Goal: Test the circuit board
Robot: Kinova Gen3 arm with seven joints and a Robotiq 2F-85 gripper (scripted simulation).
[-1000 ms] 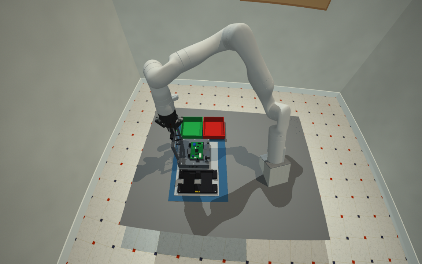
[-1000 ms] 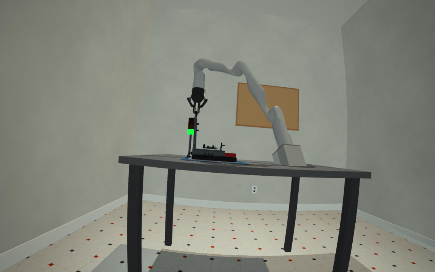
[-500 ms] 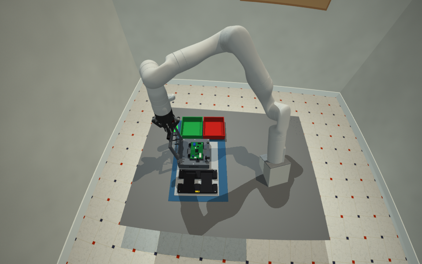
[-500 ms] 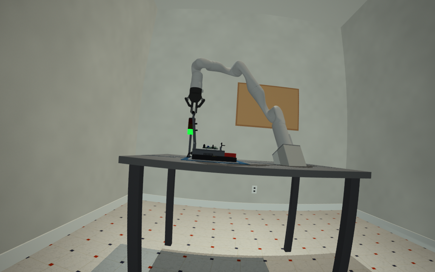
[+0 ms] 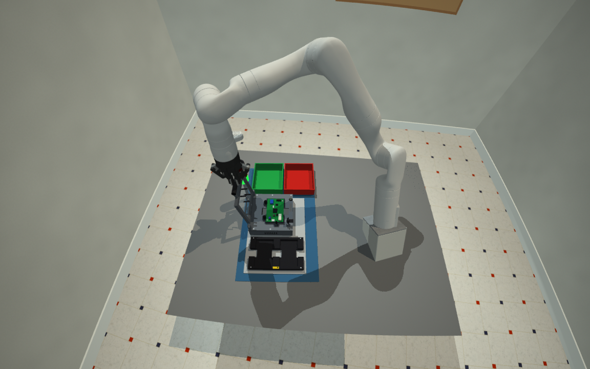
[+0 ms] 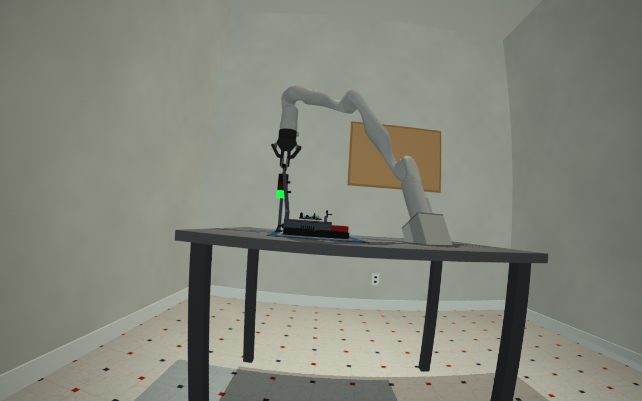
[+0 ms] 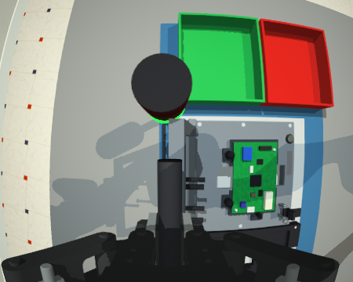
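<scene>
The green circuit board lies 13 cm behind my hand, 1 cm to the right of it and 21 cm below it. Round my hand: green bin: 6 cm behind, 21 cm to the right, 27 cm below; red bin: 21 cm behind, 23 cm to the right, 27 cm below; tester lid: 1 cm behind, 10 cm below.
</scene>
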